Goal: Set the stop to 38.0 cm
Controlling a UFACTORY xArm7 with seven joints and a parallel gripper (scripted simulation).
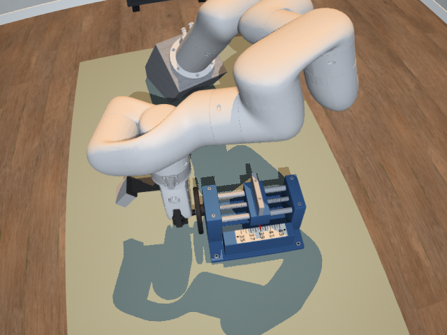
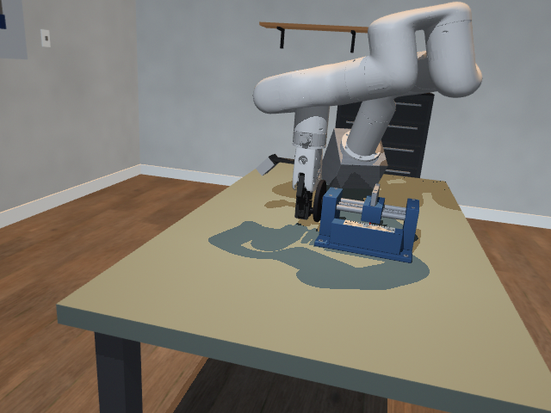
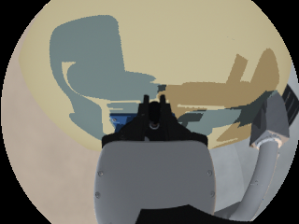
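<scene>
My hand is 1 cm short of the handwheel, 2 cm to the right of it and 1 cm below it. From my hand the other things lie so: stop plate 5 cm ahead, 15 cm to the left, 5 cm above.
</scene>
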